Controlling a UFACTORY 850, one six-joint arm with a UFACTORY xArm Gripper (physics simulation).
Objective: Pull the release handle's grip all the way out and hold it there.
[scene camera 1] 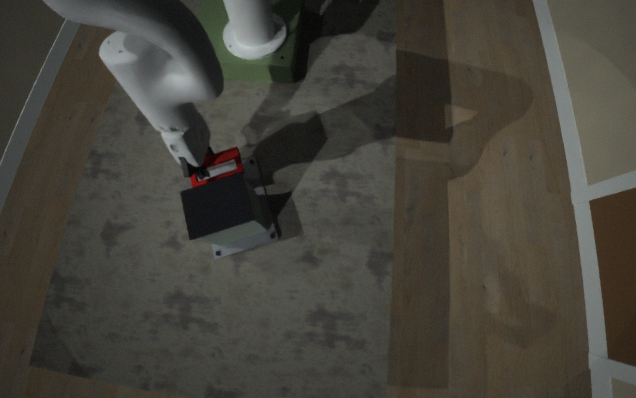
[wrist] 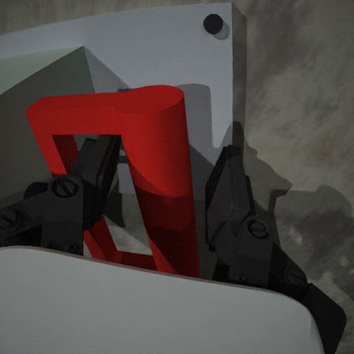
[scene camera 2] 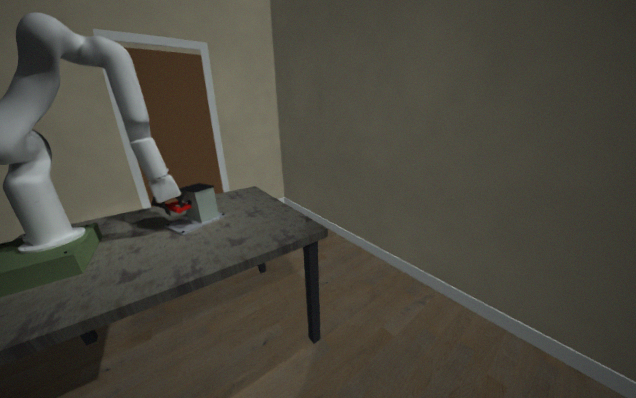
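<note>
The release handle's red grip [scene camera 1: 234, 154] [scene camera 2: 178, 207] [wrist: 159, 150] is a rectangular loop with a thick round outer bar, beside a pale box with a dark top [scene camera 1: 220, 207] [scene camera 2: 205, 206] [wrist: 45, 82]. My gripper [scene camera 1: 205, 161] [scene camera 2: 175, 204] [wrist: 168, 153] is partly open around the thick bar. In the wrist view the left finger reaches through the loop's opening and the right finger is outside the bar. Gaps show between the bar and the finger pads, so the bar is not clamped. How the grip joins the box is mostly hidden.
The box stands on a light grey base plate [scene camera 1: 245, 244] [scene camera 2: 184, 229] [wrist: 160, 40] with dark bolts, on a mottled grey table [scene camera 1: 340, 270] [scene camera 2: 240, 240]. The arm's green base block [scene camera 1: 260, 72] [scene camera 2: 55, 267] stands at the table's other end.
</note>
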